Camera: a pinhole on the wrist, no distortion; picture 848 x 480 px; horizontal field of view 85.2 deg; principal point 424.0 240.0 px. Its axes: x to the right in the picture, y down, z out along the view. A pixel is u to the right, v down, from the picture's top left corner.
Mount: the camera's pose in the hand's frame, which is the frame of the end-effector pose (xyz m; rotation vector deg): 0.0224 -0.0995 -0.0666 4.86 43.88 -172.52
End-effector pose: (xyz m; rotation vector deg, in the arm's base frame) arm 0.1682 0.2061 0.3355 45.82 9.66 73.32
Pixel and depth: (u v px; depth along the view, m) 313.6 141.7 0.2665
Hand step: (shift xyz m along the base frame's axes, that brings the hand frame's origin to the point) 0.2661 -0.0337 0.0578
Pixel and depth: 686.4 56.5 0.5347
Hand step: 0.2955 -0.5058 0.1474
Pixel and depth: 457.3 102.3 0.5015
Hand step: 0.3855 -0.2454 0.1795
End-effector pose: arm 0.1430 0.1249 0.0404 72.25 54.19 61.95
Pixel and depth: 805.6 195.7 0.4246
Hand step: 0.2336 -0.4115 -0.2549
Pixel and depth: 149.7 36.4 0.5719
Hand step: 0.6497 0.1726 -0.0804
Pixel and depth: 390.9 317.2 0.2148
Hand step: 0.1320 0.0044 -0.2216
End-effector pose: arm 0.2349 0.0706 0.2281 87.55 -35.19 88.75
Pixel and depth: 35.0 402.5 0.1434
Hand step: 0.2129 0.1050 0.0946
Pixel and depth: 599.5 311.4 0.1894
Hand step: 0.2182 0.0321 -0.0912
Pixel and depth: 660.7 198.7 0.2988
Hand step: 0.2768 -0.0829 -0.1624
